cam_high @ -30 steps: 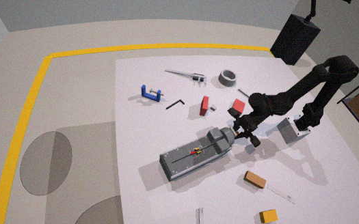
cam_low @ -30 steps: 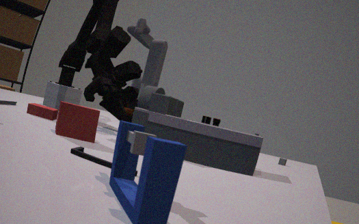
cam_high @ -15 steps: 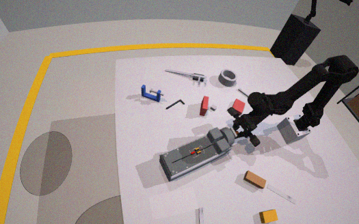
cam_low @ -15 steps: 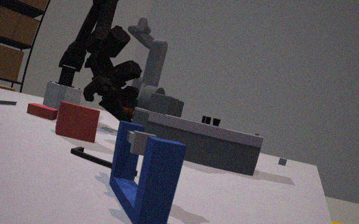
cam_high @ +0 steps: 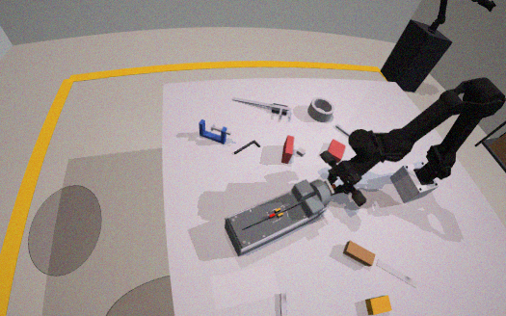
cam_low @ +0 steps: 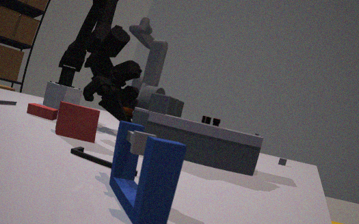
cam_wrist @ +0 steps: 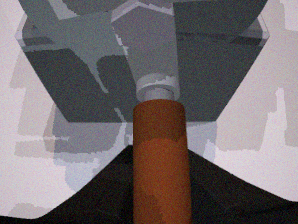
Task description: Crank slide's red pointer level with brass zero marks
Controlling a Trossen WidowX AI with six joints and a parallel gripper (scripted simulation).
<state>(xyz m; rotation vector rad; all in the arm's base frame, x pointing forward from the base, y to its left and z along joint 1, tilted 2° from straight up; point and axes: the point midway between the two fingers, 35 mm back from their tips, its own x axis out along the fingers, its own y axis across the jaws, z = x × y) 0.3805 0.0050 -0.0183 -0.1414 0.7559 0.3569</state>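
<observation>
Now: the crank handle 20 mm behind my gripper tip, 10 mm to the right of it and 30 mm above it. From my gripper tip the other things lie so: tan block (80 mm behind, 180 mm to the left, 20 mm below); red pointer (170 mm ahead, 70 mm to the left, 50 mm above); black hex key (180 mm ahead, 210 mm to the right, 30 mm below).
</observation>
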